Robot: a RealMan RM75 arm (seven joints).
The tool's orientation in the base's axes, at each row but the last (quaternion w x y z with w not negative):
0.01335 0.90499 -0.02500 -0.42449
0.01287 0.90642 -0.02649 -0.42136
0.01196 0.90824 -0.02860 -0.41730
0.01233 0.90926 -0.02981 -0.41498
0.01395 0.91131 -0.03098 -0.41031
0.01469 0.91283 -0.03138 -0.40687
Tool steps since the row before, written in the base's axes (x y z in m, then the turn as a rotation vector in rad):
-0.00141 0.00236 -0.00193 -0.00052 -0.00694 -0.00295
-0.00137 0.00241 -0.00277 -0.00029 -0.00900 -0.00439
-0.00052 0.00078 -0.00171 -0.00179 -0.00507 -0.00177
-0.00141 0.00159 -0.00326 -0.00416 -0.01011 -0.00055
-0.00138 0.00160 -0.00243 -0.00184 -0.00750 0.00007
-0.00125 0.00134 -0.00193 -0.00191 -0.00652 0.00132
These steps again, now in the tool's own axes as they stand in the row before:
0.00045 -0.00240 0.00231 0.00233 0.00681 0.00231
0.00109 -0.00248 0.00283 0.00369 0.00879 0.00306
0.00091 -0.00083 0.00151 0.00049 0.00505 0.00250
0.00143 -0.00168 0.00320 -0.00165 0.01025 0.00348
0.00079 -0.00166 0.00264 -0.00076 0.00757 0.00133
0.00051 -0.00138 0.00222 -0.00180 0.00666 0.00055

